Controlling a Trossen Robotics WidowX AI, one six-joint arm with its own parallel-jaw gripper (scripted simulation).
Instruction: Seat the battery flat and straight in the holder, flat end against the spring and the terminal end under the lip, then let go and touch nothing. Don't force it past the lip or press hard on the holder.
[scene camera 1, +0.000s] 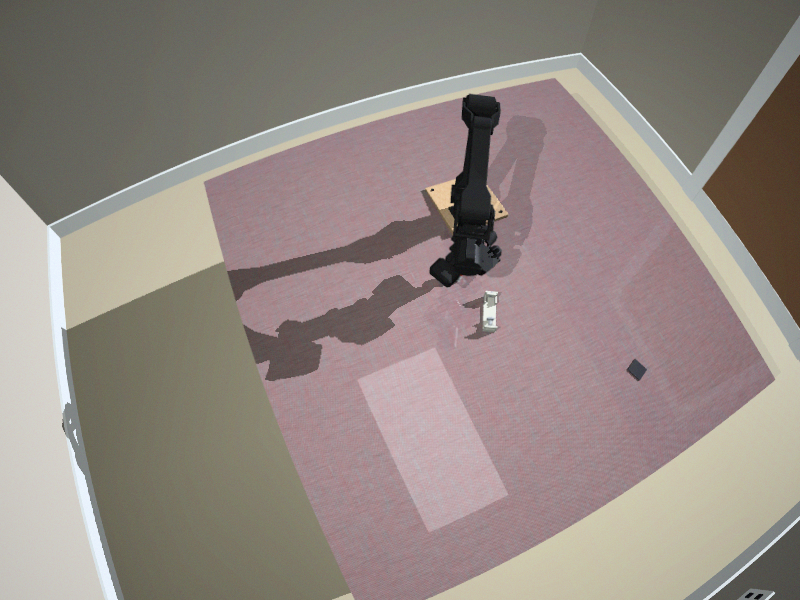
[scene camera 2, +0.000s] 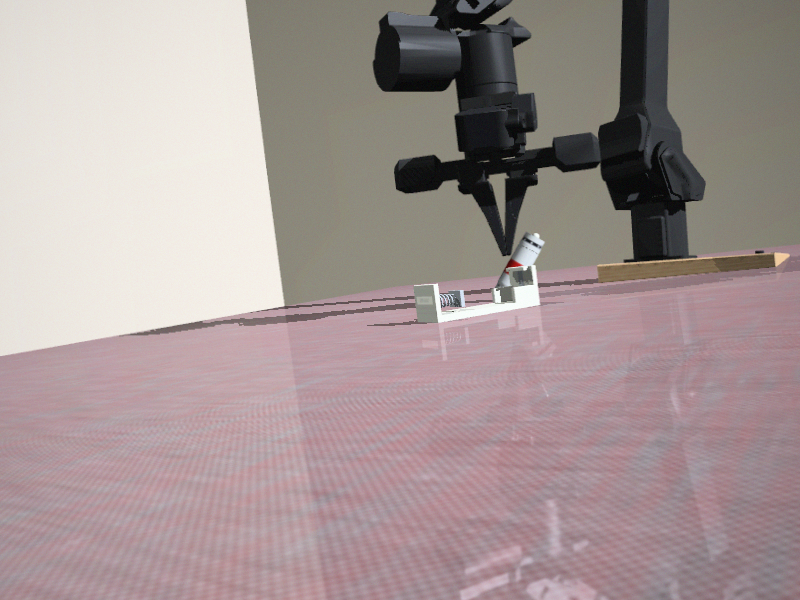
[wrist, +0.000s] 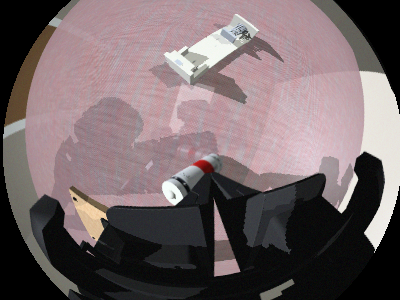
Note:
The gripper (scene camera 2: 506, 255) is shut, holding nothing. Also in view: a battery (scene camera 2: 526, 252).
The battery is seen too in the wrist view (wrist: 179, 185). The gripper is seen too in scene camera 1 (scene camera 1: 460, 270) and in the wrist view (wrist: 210, 178).

